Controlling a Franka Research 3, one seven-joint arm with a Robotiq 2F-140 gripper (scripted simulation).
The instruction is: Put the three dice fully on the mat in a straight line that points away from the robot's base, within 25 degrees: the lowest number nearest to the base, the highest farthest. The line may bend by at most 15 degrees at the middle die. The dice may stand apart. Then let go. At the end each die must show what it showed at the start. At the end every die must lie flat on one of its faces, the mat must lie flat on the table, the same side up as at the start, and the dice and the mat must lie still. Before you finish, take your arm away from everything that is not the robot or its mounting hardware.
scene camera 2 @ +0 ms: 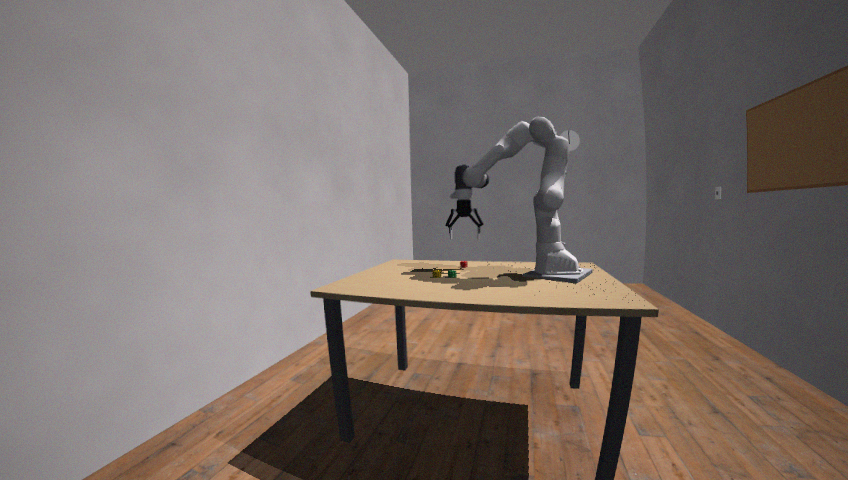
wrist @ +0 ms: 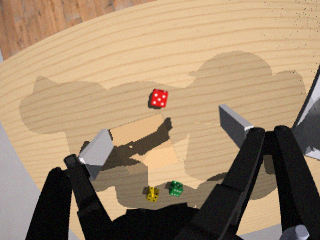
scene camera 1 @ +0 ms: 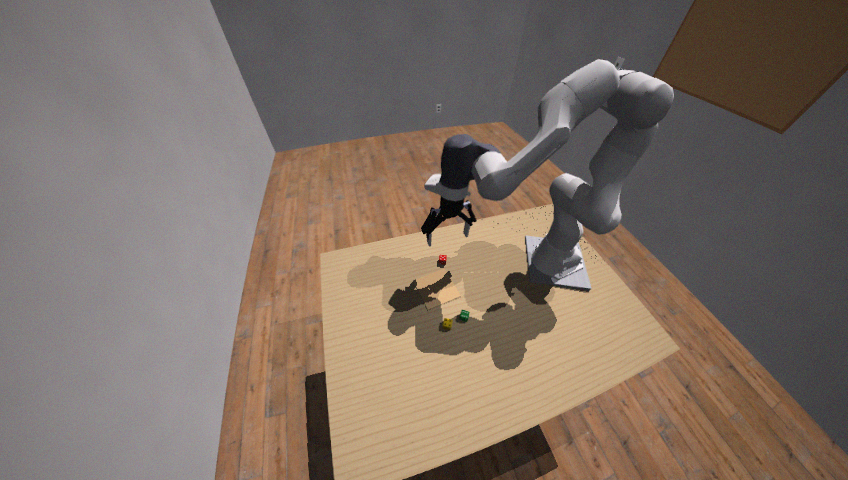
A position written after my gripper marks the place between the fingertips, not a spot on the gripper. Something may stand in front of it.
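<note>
My gripper (scene camera 1: 447, 239). Gripper again (wrist: 163, 127), plus a tan mat (wrist: 144, 144).
</note>
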